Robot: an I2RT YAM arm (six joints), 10 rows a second.
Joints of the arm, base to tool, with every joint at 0 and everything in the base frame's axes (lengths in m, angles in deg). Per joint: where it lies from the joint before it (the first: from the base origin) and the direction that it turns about. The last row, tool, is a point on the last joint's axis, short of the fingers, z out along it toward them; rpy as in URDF.
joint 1: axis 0 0 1 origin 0.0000 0.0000 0.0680
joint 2: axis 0 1 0 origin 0.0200 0.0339 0.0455
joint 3: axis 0 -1 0 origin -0.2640 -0.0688 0.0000
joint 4: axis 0 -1 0 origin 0.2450 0.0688 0.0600
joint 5: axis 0 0 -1 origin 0.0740 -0.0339 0.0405
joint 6: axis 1 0 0 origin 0.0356 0.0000 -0.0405
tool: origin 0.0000 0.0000 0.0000 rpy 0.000 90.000 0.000
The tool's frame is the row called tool.
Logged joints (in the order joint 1, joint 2, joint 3, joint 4, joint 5, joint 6), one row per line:
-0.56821, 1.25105, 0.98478, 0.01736, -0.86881, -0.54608
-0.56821, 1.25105, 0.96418, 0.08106, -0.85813, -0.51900
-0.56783, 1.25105, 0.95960, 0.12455, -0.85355, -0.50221
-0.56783, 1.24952, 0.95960, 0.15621, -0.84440, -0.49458
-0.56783, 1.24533, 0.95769, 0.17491, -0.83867, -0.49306
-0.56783, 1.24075, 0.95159, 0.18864, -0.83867, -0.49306
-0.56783, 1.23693, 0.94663, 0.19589, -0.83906, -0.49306
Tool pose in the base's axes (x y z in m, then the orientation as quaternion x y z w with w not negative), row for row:
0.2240, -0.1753, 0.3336, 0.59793, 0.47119, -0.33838, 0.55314
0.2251, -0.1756, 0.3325, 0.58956, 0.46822, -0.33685, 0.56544
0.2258, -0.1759, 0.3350, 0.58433, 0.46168, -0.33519, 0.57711
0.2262, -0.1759, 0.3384, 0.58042, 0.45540, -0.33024, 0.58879
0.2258, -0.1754, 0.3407, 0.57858, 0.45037, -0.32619, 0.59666
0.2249, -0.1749, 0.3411, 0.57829, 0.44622, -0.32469, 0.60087
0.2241, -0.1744, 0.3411, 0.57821, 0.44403, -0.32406, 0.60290
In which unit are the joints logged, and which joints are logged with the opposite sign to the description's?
The joints are logged in radians. Opposite sign: joint 5, joint 6.
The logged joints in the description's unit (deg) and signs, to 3 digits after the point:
-32.556, 71.680, 56.424, 0.995, 49.779, 31.288
-32.556, 71.680, 55.243, 4.644, 49.167, 29.737
-32.534, 71.680, 54.981, 7.136, 48.905, 28.775
-32.534, 71.592, 54.981, 8.950, 48.381, 28.337
-32.534, 71.352, 54.872, 10.022, 48.052, 28.250
-32.534, 71.090, 54.522, 10.808, 48.052, 28.250
-32.534, 70.871, 54.238, 11.224, 48.075, 28.250

